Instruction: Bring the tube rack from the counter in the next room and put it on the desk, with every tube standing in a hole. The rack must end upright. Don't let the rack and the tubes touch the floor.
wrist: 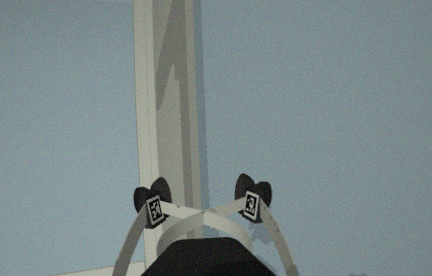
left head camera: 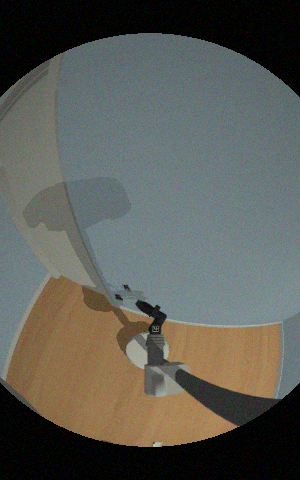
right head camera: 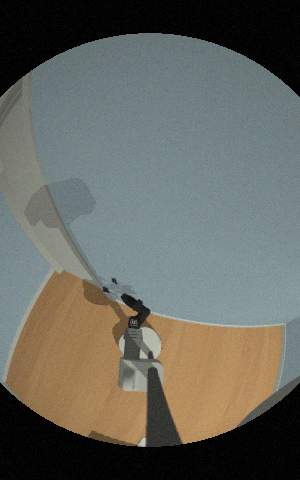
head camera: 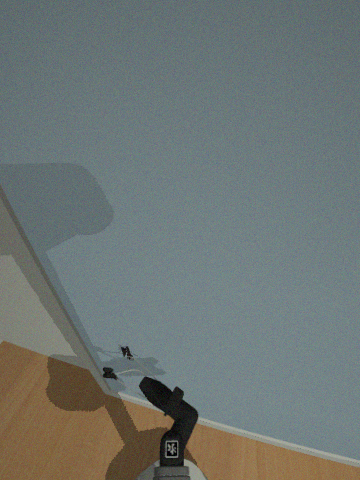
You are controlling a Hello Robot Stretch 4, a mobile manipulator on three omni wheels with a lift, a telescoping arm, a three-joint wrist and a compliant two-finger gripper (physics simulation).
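Seen in the pictures: gripper, fingertip midpoint: [wrist: 203, 191] [left head camera: 118, 289] [right head camera: 106, 282] [head camera: 112, 358]; robot's base, origin of the base link: [left head camera: 146, 349] [right head camera: 140, 343].
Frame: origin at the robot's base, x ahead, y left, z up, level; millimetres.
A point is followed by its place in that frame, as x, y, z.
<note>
My gripper [head camera: 118, 363] [left head camera: 122, 292] @(413, 215, 746) [right head camera: 110, 285] @(413, 215, 746) [wrist: 203, 191] @(413, 215, 746) is open, with its two dark fingertips apart and no object between them. It is close to the blue wall [head camera: 225, 200] @(389, -78, 1379) [left head camera: 200, 175] @(395, -55, 1452) [right head camera: 190, 175] @(370, -151, 1436) [wrist: 325, 125] @(436, 102, 804), beside the right edge of a beige door panel and its frame. Whether the fingertips touch the wall cannot be told. The tube rack, the tubes, the counter and the desk do not show in these views.
The beige door area [head camera: 25, 300] @(673, 691, 713) [left head camera: 35, 175] @(676, 703, 1410) [right head camera: 20, 185] @(736, 935, 1377) [wrist: 170, 135] @(739, 944, 788) stands at the left of the head views. The wooden floor [head camera: 25, 390] @(512, 939, -28) [left head camera: 75, 380] @(-551, 769, -28) [right head camera: 65, 375] @(-665, 849, -28) meets the wall along a white baseboard [head camera: 280, 443] @(244, -579, 55). Shadows of the robot fall on the door, wall and floor.
</note>
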